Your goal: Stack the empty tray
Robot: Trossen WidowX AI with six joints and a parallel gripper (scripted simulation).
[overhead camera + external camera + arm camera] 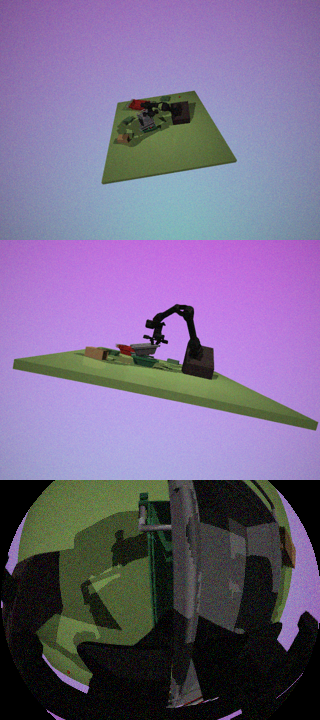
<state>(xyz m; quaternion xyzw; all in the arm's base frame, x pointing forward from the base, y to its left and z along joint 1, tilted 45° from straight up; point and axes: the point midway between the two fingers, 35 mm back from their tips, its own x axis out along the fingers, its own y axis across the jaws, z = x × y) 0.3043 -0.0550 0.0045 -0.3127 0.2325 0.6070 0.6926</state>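
Right now my gripper tip is 8 cm short of the grey tray and 1 cm below it. The rest, counted from my gripper tip: tan block (37 cm ahead, 16 cm to the left, 9 cm below).
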